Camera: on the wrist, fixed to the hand. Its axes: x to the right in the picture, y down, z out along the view.
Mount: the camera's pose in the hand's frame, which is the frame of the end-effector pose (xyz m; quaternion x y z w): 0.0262 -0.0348 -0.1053 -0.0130 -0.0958 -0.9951 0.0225
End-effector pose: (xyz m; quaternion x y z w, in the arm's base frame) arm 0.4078 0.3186 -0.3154 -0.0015 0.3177 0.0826 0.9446
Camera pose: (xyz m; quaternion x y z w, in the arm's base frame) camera 0.3706 0.2825 -0.4169 -0.3205 -0.0859 -0.9338 0.1339
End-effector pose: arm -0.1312 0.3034 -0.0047 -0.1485 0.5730 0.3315 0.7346
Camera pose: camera -0.1834 0.2231 -0.0665 -0.5513 -0.2096 -0.7019 0.3994
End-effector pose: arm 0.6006 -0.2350 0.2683 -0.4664 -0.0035 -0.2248 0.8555
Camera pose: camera 0.5892 -0.3453 0.2422 0.0397 0.5432 0.8117 0.2108
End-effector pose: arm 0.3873 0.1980 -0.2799 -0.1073 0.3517 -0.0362 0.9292
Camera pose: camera 0.3376 0.1420 -0.3658 -0.3679 -0.1874 -0.9106 0.0172
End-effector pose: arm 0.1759 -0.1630 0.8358 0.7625 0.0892 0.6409 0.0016
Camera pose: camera 0.0726 -0.1369 0.8761 -0.0102 0.7522 -0.0591 0.6562
